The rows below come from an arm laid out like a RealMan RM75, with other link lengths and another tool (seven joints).
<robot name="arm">
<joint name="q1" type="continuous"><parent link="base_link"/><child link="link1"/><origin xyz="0 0 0.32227" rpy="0 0 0"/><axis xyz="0 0 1"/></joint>
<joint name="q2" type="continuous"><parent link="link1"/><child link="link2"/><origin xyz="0 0 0" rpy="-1.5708 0 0"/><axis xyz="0 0 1"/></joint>
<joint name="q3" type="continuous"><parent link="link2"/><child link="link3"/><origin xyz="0 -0.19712 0" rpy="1.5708 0 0"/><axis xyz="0 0 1"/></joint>
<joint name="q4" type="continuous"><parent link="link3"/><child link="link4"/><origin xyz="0 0 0" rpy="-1.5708 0 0"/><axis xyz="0 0 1"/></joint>
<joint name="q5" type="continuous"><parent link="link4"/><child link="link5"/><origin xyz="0 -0.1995 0" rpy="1.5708 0 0"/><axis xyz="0 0 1"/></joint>
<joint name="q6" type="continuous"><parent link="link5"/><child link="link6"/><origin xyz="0 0 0" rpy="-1.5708 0 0"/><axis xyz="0 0 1"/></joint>
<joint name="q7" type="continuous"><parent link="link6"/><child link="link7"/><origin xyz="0 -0.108 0" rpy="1.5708 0 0"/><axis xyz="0 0 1"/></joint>
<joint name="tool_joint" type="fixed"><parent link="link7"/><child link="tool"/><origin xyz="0.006 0.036 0.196" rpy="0 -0.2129 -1.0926"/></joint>
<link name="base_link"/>
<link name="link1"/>
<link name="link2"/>
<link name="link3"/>
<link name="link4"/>
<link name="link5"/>
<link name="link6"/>
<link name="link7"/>
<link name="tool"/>
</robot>
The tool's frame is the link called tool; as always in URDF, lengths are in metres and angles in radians. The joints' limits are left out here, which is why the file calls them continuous.
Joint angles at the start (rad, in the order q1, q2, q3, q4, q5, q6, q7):
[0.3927 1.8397 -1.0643 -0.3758 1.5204 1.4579 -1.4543]
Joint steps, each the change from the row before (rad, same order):
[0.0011 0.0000 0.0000 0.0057 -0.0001 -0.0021 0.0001]
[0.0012 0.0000 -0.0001 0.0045 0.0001 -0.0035 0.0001]
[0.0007 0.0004 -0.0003 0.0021 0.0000 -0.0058 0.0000]
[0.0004 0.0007 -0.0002 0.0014 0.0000 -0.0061 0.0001]
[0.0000 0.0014 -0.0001 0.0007 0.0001 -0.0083 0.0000]
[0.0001 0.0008 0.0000 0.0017 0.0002 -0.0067 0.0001]
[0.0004 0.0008 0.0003 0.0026 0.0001 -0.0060 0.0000]
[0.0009 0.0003 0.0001 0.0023 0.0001 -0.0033 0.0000]
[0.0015 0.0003 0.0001 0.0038 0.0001 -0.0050 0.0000]
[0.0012 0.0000 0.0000 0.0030 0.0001 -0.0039 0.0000]
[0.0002 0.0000 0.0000 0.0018 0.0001 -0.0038 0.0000]
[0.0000 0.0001 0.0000 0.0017 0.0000 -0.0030 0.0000]
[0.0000 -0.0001 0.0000 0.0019 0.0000 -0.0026 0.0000]
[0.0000 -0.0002 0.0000 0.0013 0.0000 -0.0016 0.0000]
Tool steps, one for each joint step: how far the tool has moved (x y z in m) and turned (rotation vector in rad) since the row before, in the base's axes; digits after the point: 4 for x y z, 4 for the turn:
[0.0007 -0.0002 -0.0007 -0.0012 0.0006 -0.0048]
[0.0008 0.0003 -0.0006 0.0001 -0.0007 -0.0044]
[0.0012 0.0009 -0.0005 0.0019 -0.0030 -0.0038]
[0.0012 0.0010 -0.0005 0.0023 -0.0031 -0.0038]
[0.0015 0.0014 -0.0007 0.0036 -0.0041 -0.0046]
[0.0014 0.0010 -0.0005 0.0027 -0.0031 -0.0047]
[0.0013 0.0009 -0.0006 0.0022 -0.0023 -0.0048]
[0.0006 0.0005 -0.0004 0.0009 -0.0011 -0.0027]
[0.0010 0.0007 -0.0006 0.0012 -0.0017 -0.0042]
[0.0008 0.0006 -0.0004 0.0009 -0.0016 -0.0032]
[0.0010 0.0005 -0.0003 0.0014 -0.0019 -0.0032]
[0.0008 0.0003 -0.0003 0.0009 -0.0014 -0.0029]
[0.0008 0.0002 -0.0002 0.0006 -0.0012 -0.0029]
[0.0006 0.0001 -0.0001 0.0004 -0.0008 -0.0019]

